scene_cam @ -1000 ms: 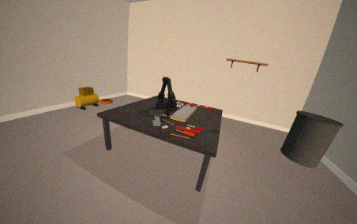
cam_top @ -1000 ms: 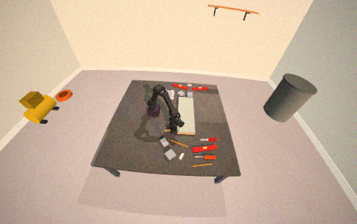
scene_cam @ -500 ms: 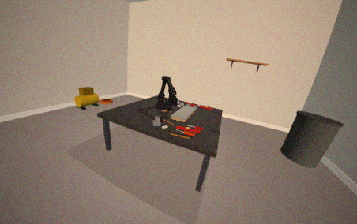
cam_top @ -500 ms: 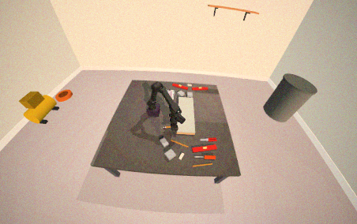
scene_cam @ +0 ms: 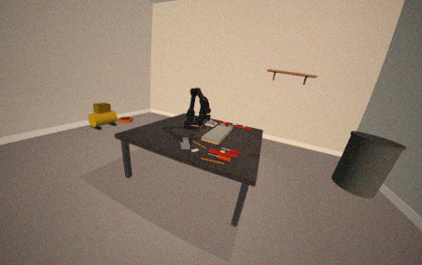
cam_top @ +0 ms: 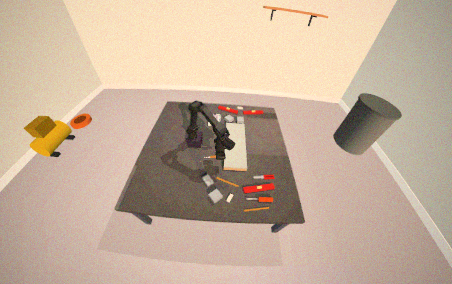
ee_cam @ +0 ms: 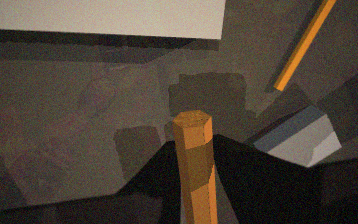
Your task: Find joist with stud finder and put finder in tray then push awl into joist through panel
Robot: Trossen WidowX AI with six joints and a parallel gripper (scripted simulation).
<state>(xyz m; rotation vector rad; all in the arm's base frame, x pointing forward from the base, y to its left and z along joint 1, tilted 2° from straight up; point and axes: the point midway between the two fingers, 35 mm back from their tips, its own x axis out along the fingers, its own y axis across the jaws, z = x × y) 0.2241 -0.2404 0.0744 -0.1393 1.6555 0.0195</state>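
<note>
Now: gripper tip 6 cm past the awl and 1 cm to the left of it. Also, from my gripper tip: white tray (4 cm behind, 56 cm to the left, 11 cm below); then stud finder (4 cm behind, 57 cm to the left, 7 cm below).
</note>
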